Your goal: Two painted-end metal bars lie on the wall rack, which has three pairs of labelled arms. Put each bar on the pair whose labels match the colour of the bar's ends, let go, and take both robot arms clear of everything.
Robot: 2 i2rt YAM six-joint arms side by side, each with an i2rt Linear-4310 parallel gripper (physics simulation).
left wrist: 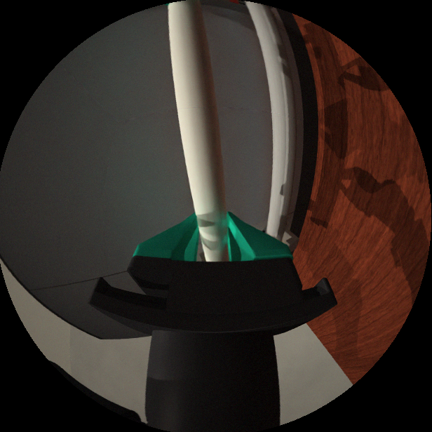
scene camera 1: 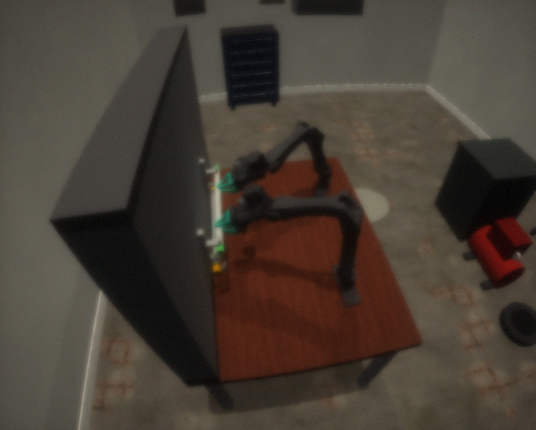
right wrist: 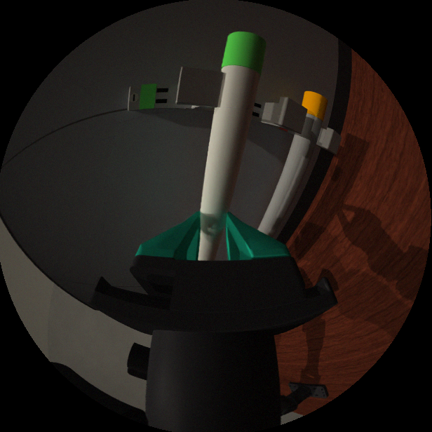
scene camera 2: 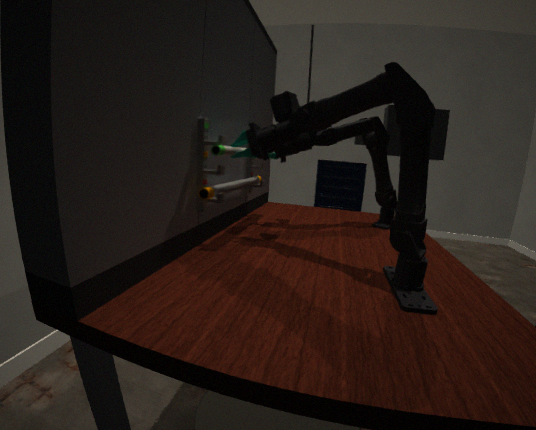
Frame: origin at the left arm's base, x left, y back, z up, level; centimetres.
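Seen in the pictures: left gripper, fingertip midpoint: (scene camera 1: 216,228) (scene camera 2: 230,152); right gripper, fingertip midpoint: (scene camera 1: 217,188); left arm's base, link origin: (scene camera 1: 346,284) (scene camera 2: 406,288); right arm's base, link origin: (scene camera 1: 323,185) (scene camera 2: 385,224).
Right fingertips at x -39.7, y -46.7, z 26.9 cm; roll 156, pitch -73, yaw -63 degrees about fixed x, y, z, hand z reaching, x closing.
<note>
Offsets run from my right fingertips to a thing's top centre. Level surfaces: height alone.
The green-ended bar {dx +9.3, dy -0.4, dz +1.3 cm} (scene camera 1: 217,202) (scene camera 2: 232,149) (left wrist: 194,110) (right wrist: 230,130) is held roughly level in front of the wall rack. My left gripper (scene camera 1: 218,223) (scene camera 2: 244,150) (left wrist: 212,217) and right gripper (scene camera 1: 220,184) (right wrist: 214,220) are both shut on it, at two separate places. In the right wrist view its green end overlaps the tip of the green-labelled upper arm (right wrist: 200,87); contact is unclear. In scene camera 2 it appears between the upper and middle arms (scene camera 2: 213,170). The orange-ended bar {dx +9.4, dy -3.3, dz -9.7 cm} (scene camera 2: 232,185) (left wrist: 281,130) (right wrist: 289,175) lies on the lowest, red-labelled pair.
The dark wall panel (scene camera 1: 170,150) (scene camera 2: 125,150) stands behind the rack along the wooden table {dz -26.9 cm} (scene camera 1: 285,260) (scene camera 2: 300,320). The middle arm (right wrist: 287,114) protrudes between the two bars in the right wrist view. A blue cabinet (scene camera 1: 251,65) (scene camera 2: 341,185) stands in the background.
</note>
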